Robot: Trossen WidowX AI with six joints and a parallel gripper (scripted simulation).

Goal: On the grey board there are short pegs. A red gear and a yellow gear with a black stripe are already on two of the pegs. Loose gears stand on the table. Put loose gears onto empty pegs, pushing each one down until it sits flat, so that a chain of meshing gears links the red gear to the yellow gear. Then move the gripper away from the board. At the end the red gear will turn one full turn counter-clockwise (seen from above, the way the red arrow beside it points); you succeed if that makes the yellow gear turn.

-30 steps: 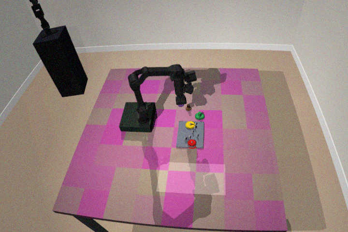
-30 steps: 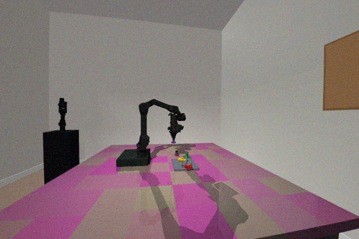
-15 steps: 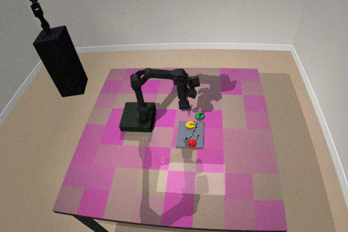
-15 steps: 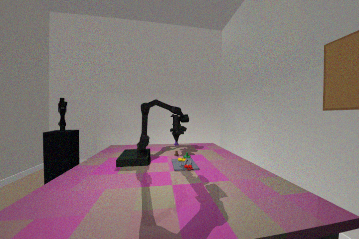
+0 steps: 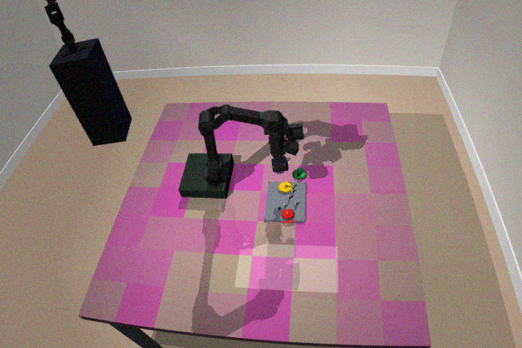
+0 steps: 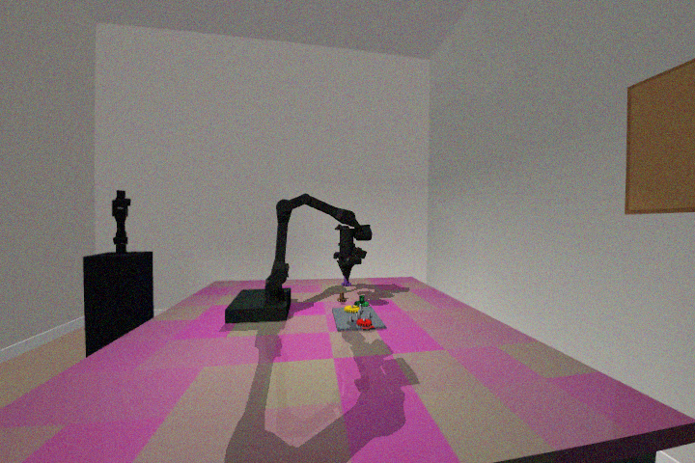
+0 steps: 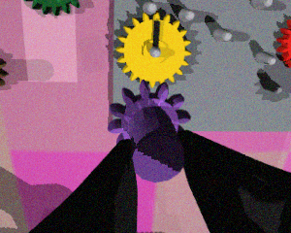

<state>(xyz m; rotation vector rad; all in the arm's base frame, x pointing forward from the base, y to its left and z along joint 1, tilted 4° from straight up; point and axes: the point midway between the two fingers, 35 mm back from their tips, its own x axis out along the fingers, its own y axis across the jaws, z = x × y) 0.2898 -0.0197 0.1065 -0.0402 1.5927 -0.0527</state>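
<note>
Now: gripper tip 1 cm short of the red gear, 16 cm to the left of it and 12 cm above it. The rest, counted from my gripper tip: green gear 9 cm ahead, 6 cm to the left, 12 cm below; then yellow gear 2 cm ahead, 2 cm to the right, 12 cm below; then purple gear 1 cm below.
</note>
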